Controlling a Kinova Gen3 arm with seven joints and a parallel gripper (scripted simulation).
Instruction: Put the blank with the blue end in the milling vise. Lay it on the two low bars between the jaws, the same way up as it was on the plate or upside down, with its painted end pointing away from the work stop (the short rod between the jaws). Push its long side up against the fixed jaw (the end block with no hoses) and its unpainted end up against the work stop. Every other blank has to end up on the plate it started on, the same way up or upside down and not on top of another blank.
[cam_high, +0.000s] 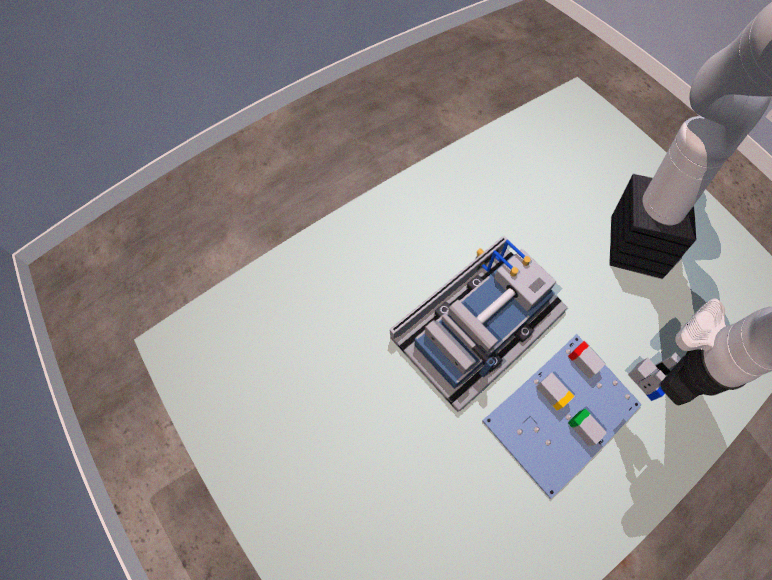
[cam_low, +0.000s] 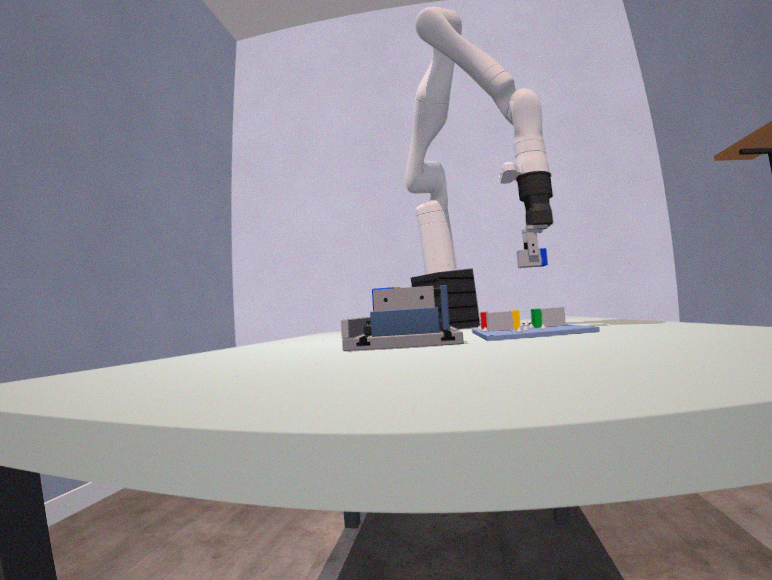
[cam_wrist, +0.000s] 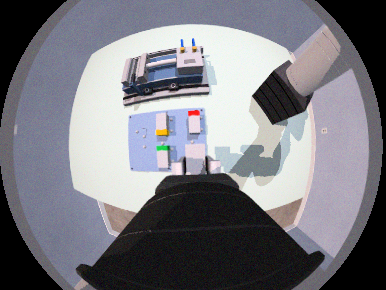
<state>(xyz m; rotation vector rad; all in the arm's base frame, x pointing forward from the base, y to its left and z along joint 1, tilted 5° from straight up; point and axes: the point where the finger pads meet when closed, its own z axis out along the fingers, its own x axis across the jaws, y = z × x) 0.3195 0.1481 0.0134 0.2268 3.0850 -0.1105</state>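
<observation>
My gripper is now 20 mm above the blank with blue end. Also, from my hand: green-ended blank (150 mm below, 90 mm ahead, 10 mm to the right); blank with yellow end (150 mm below, 100 mm to the right, 80 mm ahead); red-ended blank (150 mm below, 90 mm to the right, 20 mm behind).
</observation>
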